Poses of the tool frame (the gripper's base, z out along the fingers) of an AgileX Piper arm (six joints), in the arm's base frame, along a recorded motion.
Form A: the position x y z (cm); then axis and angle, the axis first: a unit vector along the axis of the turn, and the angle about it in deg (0 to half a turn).
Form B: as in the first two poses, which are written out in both.
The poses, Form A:
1: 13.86 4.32 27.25 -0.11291 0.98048 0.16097 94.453
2: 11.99 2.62 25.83 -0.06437 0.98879 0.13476 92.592
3: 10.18 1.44 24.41 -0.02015 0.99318 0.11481 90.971
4: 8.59 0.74 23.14 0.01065 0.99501 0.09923 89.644
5: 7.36 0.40 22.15 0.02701 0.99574 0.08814 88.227
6: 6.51 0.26 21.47 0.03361 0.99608 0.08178 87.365
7: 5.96 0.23 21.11 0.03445 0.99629 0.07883 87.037
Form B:
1: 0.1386 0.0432 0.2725 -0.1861 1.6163 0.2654
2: 0.1199 0.0262 0.2583 -0.1040 1.5979 0.2178
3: 0.1018 0.0144 0.2441 -0.0320 1.5769 0.1823
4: 0.0859 0.0074 0.2314 0.0167 1.5568 0.1553
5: 0.0736 0.0040 0.2215 0.0416 1.5333 0.1357
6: 0.0651 0.0026 0.2147 0.0512 1.5188 0.1247
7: 0.0596 0.0023 0.2111 0.0523 1.5135 0.1197
